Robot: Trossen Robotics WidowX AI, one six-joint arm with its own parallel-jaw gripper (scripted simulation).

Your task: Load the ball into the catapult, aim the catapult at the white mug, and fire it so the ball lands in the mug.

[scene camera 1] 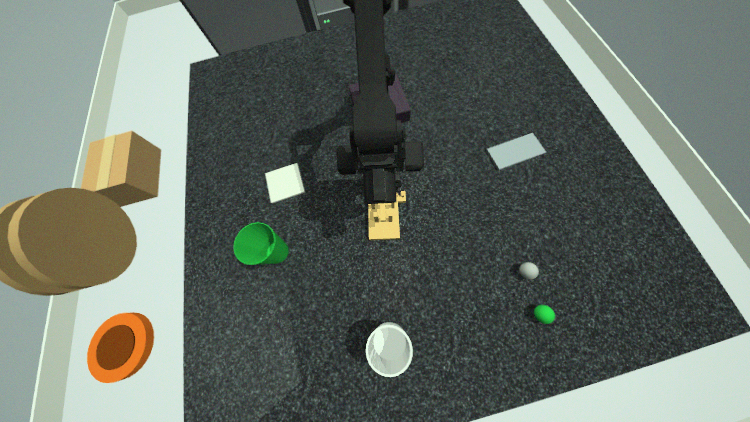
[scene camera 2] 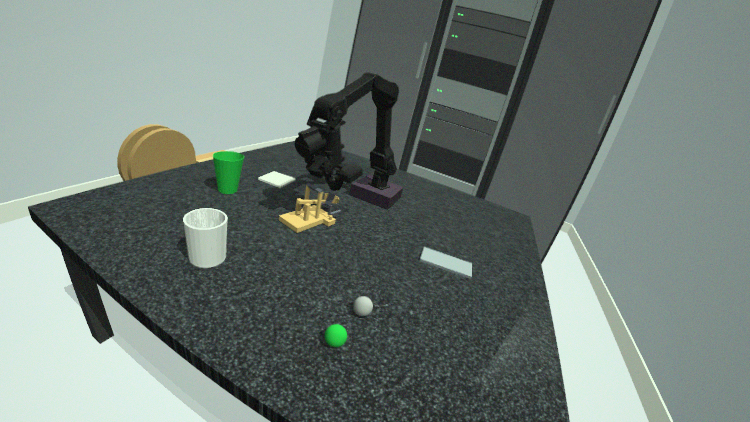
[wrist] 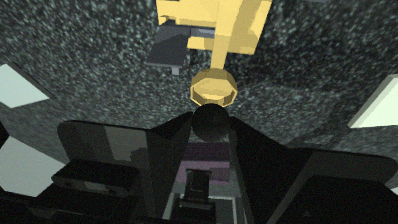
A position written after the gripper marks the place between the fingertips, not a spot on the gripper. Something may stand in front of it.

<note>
The gripper (scene camera 2: 334, 187) carries a black ball (wrist: 211, 122). Further things: a white mug (scene camera 2: 206, 229), a green cup (scene camera 1: 256, 244), a white tile (scene camera 1: 285, 182) and a grey plate (scene camera 1: 524, 148).
The white mug also shows in scene camera 1 (scene camera 1: 389, 351). The green cup shows as well in scene camera 2 (scene camera 2: 228, 165). The grey plate shows as well in scene camera 2 (scene camera 2: 438, 259). The wrist view misses the white mug: it is out of frame. The wrist view misses the green cup: it is out of frame.
</note>
